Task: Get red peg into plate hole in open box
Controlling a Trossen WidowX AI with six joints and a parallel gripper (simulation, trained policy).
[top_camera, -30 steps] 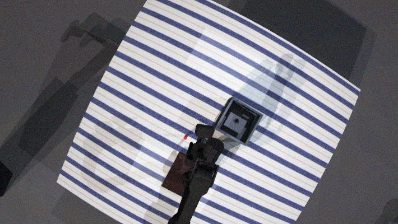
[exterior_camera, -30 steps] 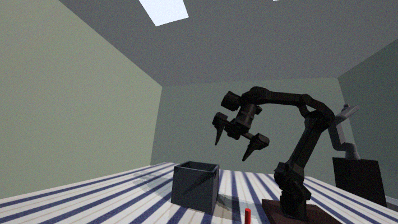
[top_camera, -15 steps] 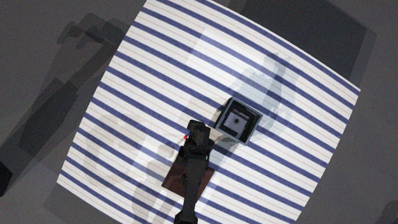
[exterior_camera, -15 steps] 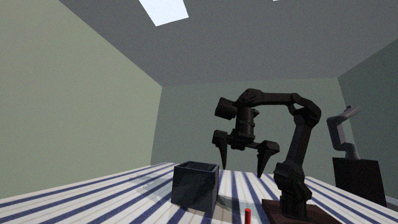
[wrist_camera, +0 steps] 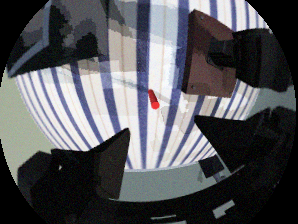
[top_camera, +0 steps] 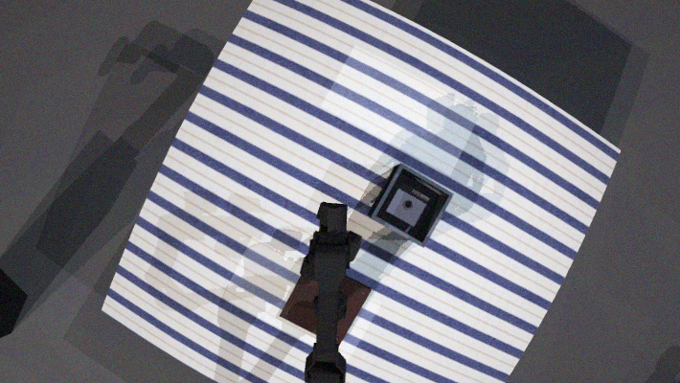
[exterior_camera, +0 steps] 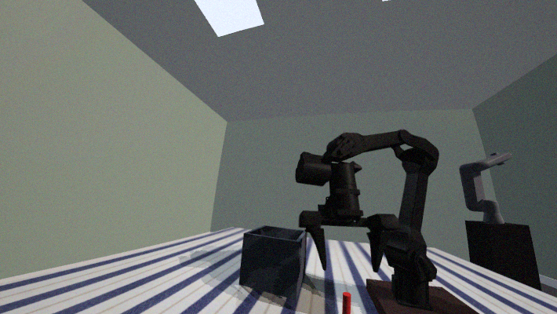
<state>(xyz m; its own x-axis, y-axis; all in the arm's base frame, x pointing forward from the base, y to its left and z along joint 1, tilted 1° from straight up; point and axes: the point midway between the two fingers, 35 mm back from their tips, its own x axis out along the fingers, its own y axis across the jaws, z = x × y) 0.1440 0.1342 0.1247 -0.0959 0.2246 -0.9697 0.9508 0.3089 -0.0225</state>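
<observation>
My gripper tip is 10 mm to the left of the red peg and 80 mm above it. Round my gripper tip: grey plate (200 mm ahead, 160 mm to the right, 80 mm below).
</observation>
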